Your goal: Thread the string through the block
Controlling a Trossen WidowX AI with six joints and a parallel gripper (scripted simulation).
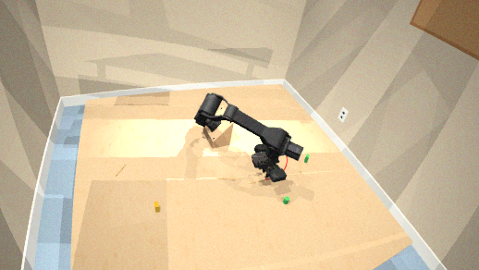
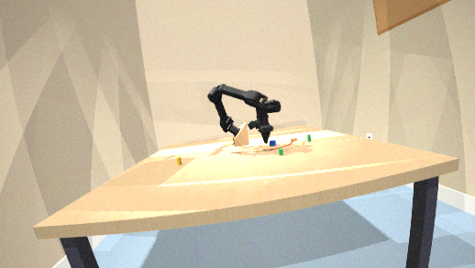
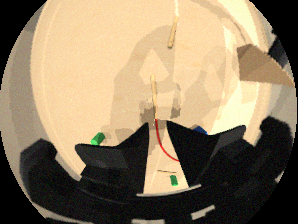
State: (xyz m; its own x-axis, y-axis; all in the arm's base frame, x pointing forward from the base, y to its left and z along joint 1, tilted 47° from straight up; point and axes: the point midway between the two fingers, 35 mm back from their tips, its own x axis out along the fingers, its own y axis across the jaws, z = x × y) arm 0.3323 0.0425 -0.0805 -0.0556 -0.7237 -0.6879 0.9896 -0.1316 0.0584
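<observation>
The thin wooden stick is 4 cm below my gripper tip and 2 cm to the right of it. From my gripper tip the other things lie so: blue cube: 9 cm behind, 7 cm to the left, 2 cm below; round wooden button: 22 cm to the left, 12 cm behind, 3 cm below; yellow piece: 46 cm to the right, 2 cm below, 2 cm behind.
</observation>
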